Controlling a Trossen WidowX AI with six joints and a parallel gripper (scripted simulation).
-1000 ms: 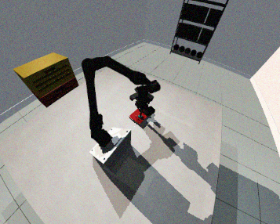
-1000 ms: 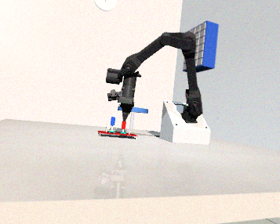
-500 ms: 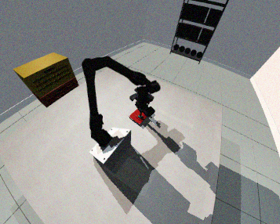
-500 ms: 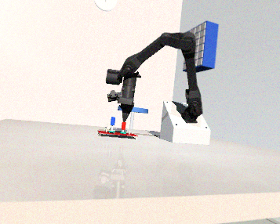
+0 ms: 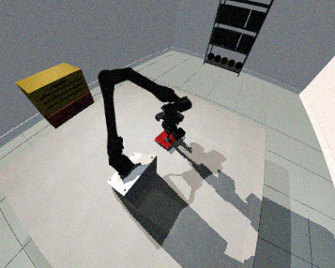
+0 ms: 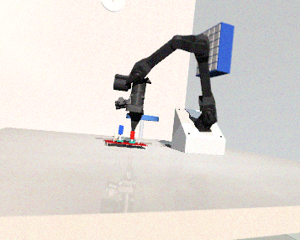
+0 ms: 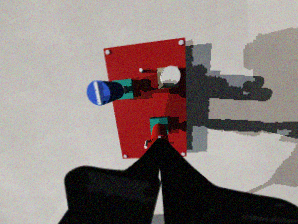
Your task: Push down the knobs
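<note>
The red knob is 1 cm below my gripper tip. From my gripper tip the other things lie so: blue knob (6 cm ahead, 3 cm to the left, 1 cm above).
</note>
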